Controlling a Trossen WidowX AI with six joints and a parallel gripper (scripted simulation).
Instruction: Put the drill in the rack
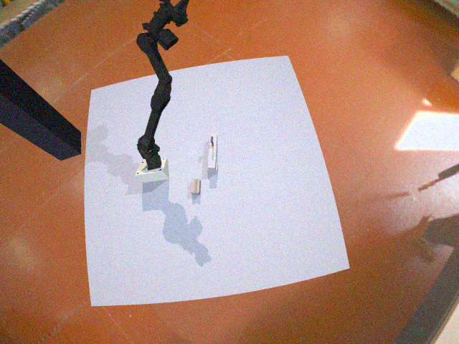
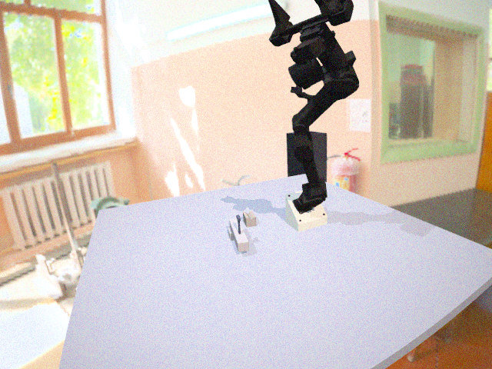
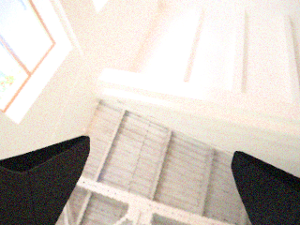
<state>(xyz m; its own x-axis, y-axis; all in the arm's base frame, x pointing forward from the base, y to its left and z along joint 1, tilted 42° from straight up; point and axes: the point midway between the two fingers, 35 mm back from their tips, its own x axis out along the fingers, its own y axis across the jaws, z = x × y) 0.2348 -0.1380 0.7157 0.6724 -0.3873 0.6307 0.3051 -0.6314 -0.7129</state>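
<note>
The dark key is 20 mm behind my gripper tip, 340 mm to the right of it and 610 mm below it. From my gripper tip the other things lie so: drill: 40 mm behind, 390 mm to the right, 660 mm below; rack: 150 mm behind, 510 mm to the right, 690 mm below.
</note>
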